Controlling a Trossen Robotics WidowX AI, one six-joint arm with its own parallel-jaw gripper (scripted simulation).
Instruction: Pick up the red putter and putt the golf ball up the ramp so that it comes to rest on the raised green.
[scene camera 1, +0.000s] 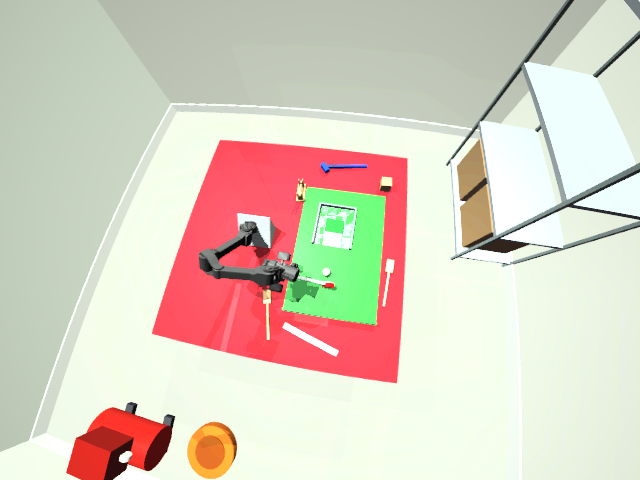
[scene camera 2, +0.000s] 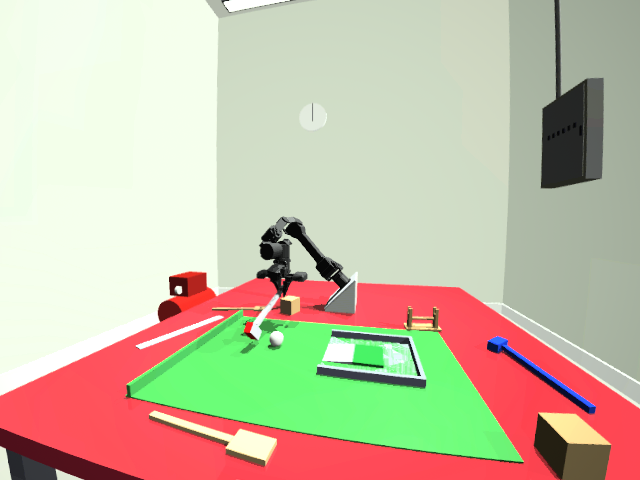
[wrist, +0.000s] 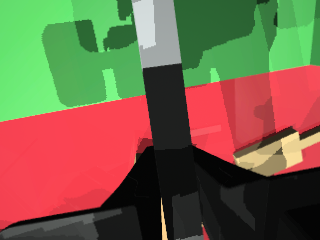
Note:
My gripper (scene camera 2: 282, 297) carries a red putter. Also in view: a blue putter (scene camera 2: 497, 344) and a green mat (scene camera 2: 232, 376).
My gripper is seen too in the wrist view (wrist: 165, 151). The green mat also shows in scene camera 1 (scene camera 1: 356, 273) and in the wrist view (wrist: 61, 61). The wrist view misses the blue putter: it is out of frame.

